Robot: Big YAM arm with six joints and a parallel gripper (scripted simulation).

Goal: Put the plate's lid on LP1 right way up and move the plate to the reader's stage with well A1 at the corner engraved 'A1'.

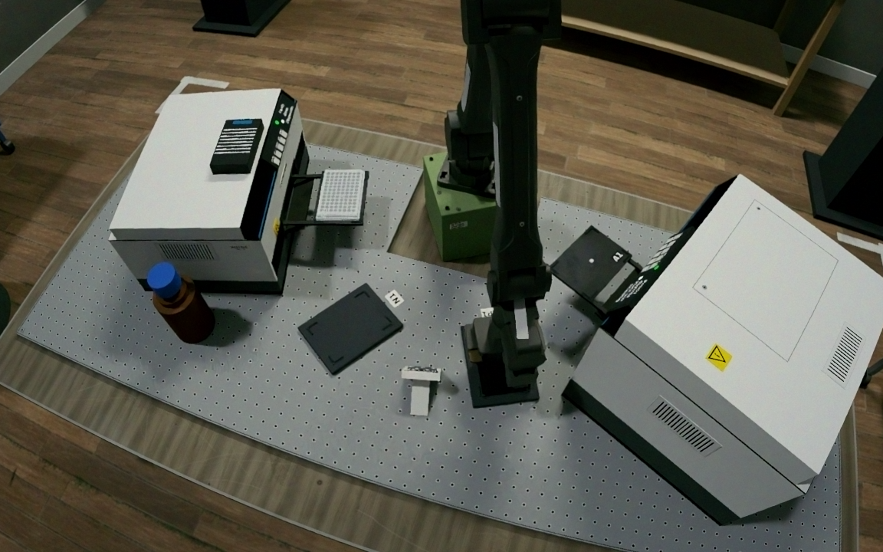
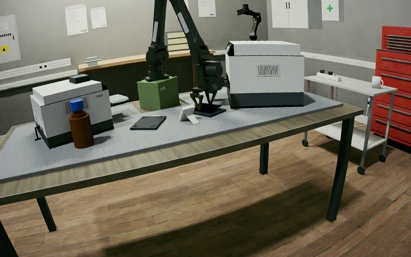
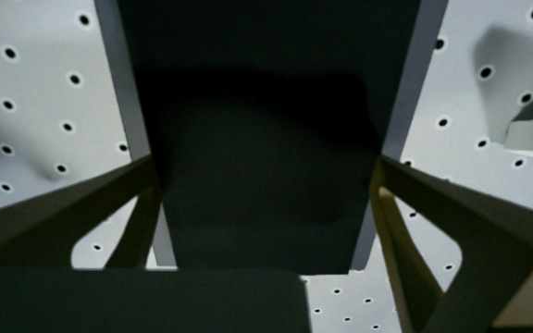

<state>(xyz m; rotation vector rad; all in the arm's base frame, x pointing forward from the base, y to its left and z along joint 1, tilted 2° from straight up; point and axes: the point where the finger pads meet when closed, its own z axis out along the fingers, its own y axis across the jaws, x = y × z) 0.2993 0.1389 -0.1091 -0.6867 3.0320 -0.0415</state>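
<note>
The dark lid is 1 cm below my hand. Round my hand: well plate (39 cm to the right, 22 cm behind, 6 cm above); LP1 pad (2 cm below); N1 nest (28 cm to the right, 2 cm below, 2 cm ahead).
</note>
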